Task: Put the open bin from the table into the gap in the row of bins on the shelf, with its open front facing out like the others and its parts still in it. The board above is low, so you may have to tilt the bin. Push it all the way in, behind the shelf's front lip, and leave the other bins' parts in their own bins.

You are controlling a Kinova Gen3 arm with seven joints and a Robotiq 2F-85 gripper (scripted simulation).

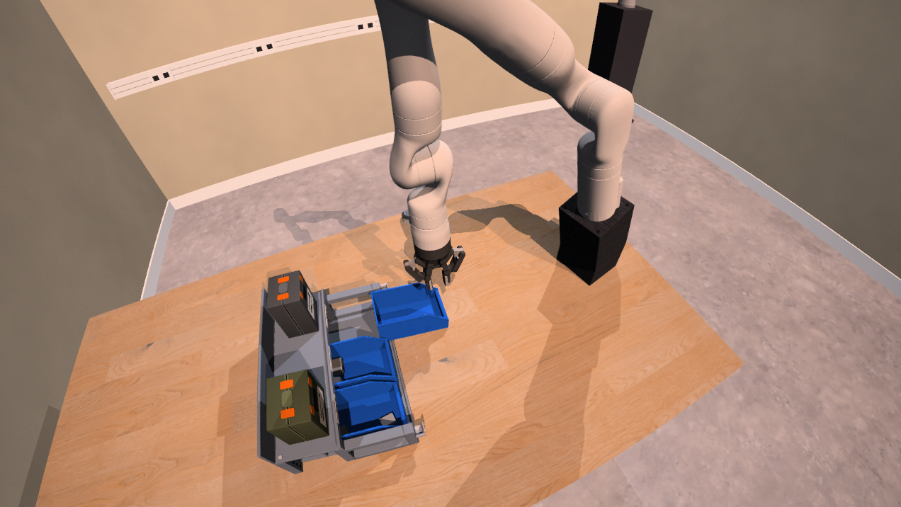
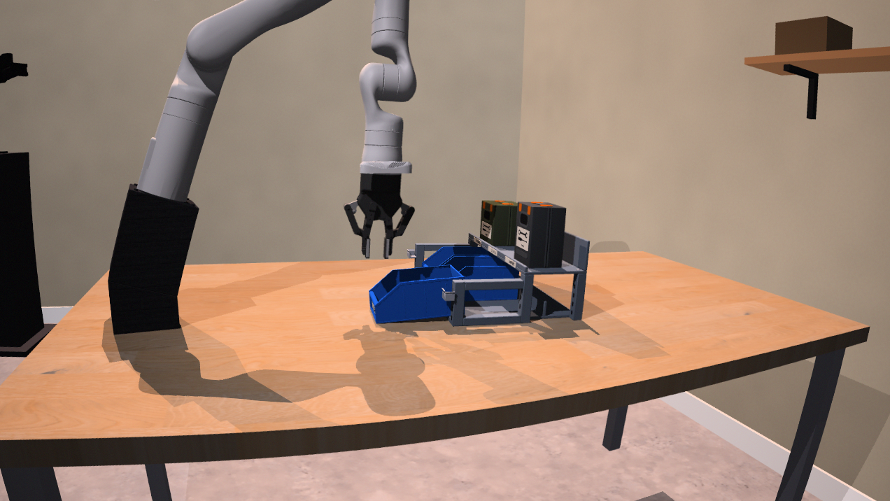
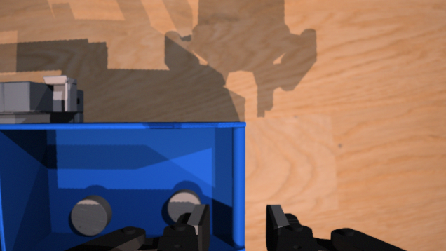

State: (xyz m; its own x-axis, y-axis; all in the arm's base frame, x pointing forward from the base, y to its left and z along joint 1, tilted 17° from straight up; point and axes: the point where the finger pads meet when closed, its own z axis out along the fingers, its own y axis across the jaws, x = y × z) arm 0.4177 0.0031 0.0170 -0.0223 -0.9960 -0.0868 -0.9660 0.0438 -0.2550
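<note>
Now: the grey round part 120 mm below my hand, 40 mm ahead of it and 20 mm to the left of it. From my hand the other things lie so: grey shelf (260 mm ahead, 100 mm to the left, 60 mm below); then black case (320 mm ahead, 30 mm above, 20 mm to the right); then green case (330 mm ahead, 220 mm to the left, 20 mm above).
</note>
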